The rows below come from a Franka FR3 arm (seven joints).
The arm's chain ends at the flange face. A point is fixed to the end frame.
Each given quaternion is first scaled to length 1.
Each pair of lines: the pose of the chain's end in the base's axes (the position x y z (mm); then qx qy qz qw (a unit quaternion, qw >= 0)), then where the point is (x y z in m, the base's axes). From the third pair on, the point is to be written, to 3 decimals.
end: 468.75 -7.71 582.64 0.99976 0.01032 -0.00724 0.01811
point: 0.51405 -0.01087 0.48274
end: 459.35 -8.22 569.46 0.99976 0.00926 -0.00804 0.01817
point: 0.50448 -0.01149 0.46949
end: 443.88 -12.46 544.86 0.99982 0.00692 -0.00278 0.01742
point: 0.490 -0.016 0.445
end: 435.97 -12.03 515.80 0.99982 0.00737 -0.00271 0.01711
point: 0.482 -0.015 0.416
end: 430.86 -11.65 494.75 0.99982 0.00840 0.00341 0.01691
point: 0.478 -0.015 0.396
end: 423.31 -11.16 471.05 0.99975 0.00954 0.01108 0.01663
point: 0.472 -0.014 0.373
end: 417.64 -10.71 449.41 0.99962 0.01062 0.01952 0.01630
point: 0.468 -0.013 0.352
